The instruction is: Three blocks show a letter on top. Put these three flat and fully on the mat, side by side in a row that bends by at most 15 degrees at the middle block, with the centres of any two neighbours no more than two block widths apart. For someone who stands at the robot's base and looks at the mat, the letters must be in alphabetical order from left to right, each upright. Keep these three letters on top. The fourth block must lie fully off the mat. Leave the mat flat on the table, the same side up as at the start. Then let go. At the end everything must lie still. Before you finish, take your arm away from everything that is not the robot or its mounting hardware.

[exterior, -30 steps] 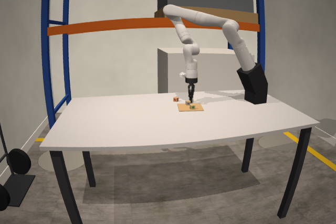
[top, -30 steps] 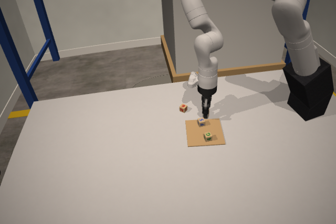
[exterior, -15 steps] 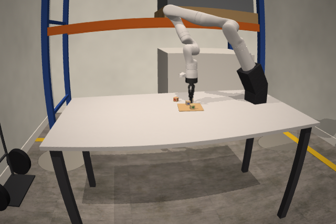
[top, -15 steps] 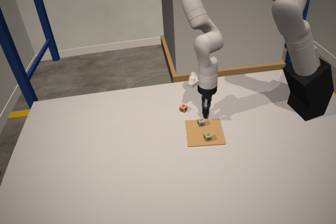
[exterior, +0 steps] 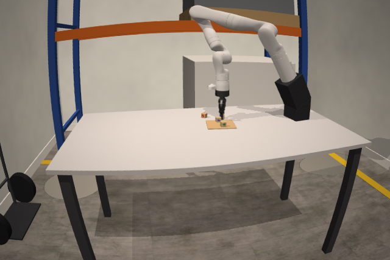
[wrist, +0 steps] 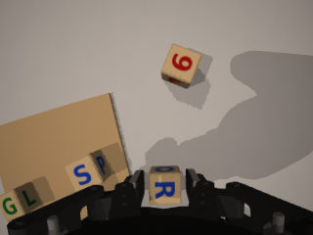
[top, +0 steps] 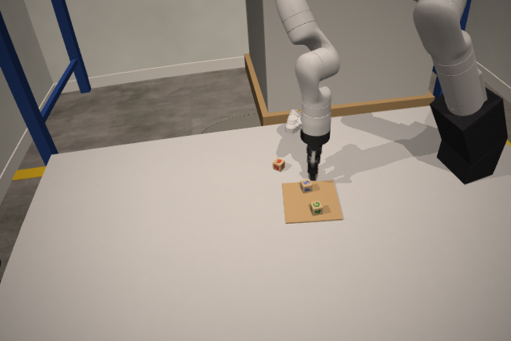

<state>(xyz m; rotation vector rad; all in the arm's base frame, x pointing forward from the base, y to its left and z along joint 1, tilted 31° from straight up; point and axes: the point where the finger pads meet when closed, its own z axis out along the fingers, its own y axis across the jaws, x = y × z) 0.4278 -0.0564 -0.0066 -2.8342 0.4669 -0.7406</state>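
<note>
The tan mat is 100 mm to the left of my hand, 30 mm ahead of it and 20 mm below it. From my hand the other things lie so: block (60 mm to the left, 30 mm ahead).
</note>
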